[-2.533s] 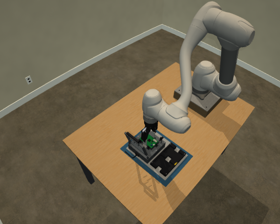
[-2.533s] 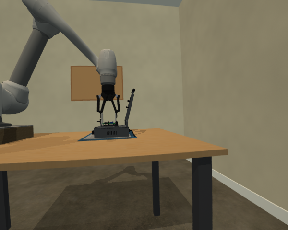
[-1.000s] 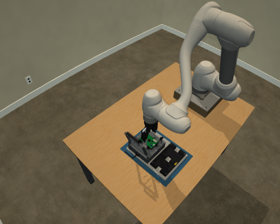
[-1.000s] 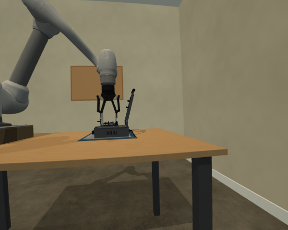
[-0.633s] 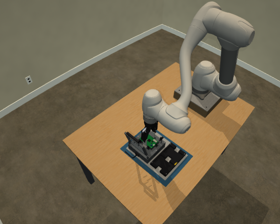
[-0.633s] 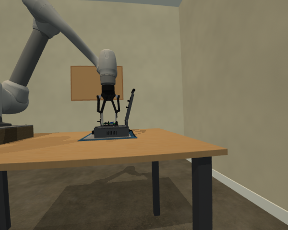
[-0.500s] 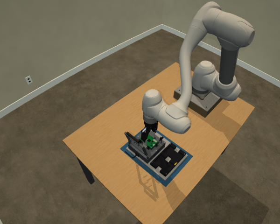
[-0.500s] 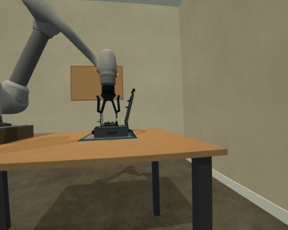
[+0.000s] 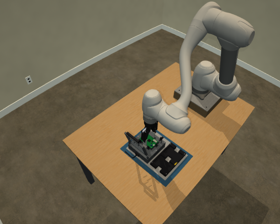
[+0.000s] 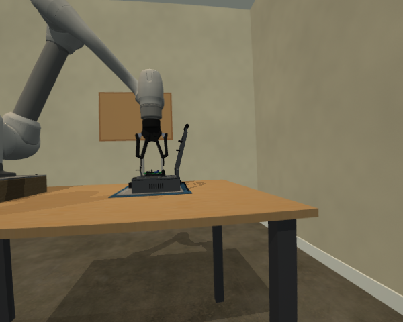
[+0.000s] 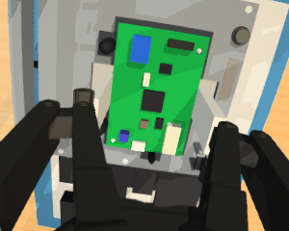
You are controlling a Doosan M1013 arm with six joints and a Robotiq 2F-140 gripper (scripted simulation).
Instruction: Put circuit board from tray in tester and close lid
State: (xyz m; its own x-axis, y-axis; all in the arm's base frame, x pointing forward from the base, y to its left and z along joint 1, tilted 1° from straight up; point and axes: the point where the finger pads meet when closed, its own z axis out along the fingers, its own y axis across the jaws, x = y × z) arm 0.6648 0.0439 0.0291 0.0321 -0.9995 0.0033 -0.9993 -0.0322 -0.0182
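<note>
Right now my hand is 20 mm above the green circuit board. The rest, counted from my hand: tester: 40 mm to the left, 30 mm ahead, 10 mm above; then latch hook: 60 mm to the left, 60 mm behind, 10 mm below; then tester lid: 120 mm ahead, 80 mm above.
</note>
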